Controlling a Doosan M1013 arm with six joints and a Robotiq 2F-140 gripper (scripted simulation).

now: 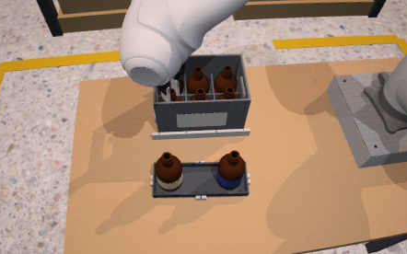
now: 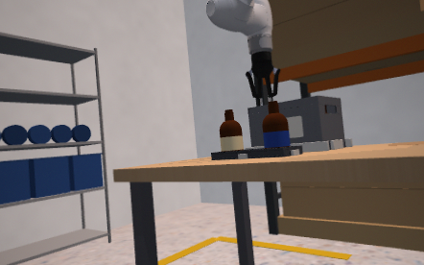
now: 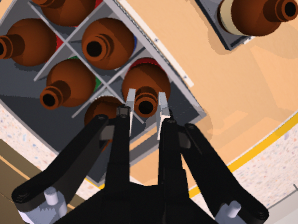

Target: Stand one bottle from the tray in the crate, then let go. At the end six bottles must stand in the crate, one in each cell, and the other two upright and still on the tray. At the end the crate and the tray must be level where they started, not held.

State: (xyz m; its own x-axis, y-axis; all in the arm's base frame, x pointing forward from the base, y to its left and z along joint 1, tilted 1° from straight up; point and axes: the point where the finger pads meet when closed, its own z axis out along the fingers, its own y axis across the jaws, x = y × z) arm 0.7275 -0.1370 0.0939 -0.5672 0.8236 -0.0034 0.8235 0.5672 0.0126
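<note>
Now: the grey crate 90 mm below my hand, 90 mm behind it and 30 mm to the right of it. The rest, counted from my hand: dark tray (220 mm to the left, 160 mm below, 40 mm behind).
</note>
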